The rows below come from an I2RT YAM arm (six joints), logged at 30 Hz.
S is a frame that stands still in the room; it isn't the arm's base.
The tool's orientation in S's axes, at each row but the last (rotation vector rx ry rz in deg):
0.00 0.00 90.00
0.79 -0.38 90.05
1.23 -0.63 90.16
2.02 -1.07 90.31
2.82 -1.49 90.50
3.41 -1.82 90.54
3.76 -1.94 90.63
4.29 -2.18 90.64
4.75 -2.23 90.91
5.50 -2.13 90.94
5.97 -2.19 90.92
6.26 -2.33 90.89
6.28 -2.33 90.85
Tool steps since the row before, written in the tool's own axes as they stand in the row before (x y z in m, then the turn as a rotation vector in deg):
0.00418 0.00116 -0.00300 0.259 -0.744 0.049
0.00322 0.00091 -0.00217 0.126 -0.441 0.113
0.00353 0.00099 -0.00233 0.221 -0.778 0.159
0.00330 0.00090 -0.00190 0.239 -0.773 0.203
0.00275 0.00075 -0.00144 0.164 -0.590 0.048
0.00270 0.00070 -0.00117 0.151 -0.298 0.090
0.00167 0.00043 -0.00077 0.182 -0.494 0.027
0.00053 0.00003 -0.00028 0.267 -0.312 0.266
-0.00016 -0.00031 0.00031 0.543 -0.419 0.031
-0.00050 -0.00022 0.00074 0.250 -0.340 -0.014
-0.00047 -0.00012 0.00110 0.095 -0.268 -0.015
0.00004 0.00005 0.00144 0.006 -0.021 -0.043
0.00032 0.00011 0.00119 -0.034 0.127 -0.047
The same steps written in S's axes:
-0.00116 0.00418 -0.00300 0.744 0.259 0.049
-0.00092 0.00325 -0.00212 0.441 0.125 0.113
-0.00102 0.00357 -0.00225 0.778 0.220 0.158
-0.00094 0.00336 -0.00178 0.774 0.236 0.203
-0.00080 0.00281 -0.00130 0.589 0.167 0.047
-0.00075 0.00276 -0.00100 0.298 0.149 0.093
-0.00046 0.00171 -0.00065 0.492 0.186 0.029
-0.00004 0.00055 -0.00024 0.315 0.251 0.277
0.00032 -0.00018 0.00029 0.411 0.546 0.062
0.00026 -0.00056 0.00069 0.335 0.257 -0.005
0.00017 -0.00056 0.00105 0.266 0.101 -0.017
0.00001 -0.00010 0.00144 0.019 0.010 -0.043
-0.00006 0.00020 0.00122 -0.128 -0.032 -0.045

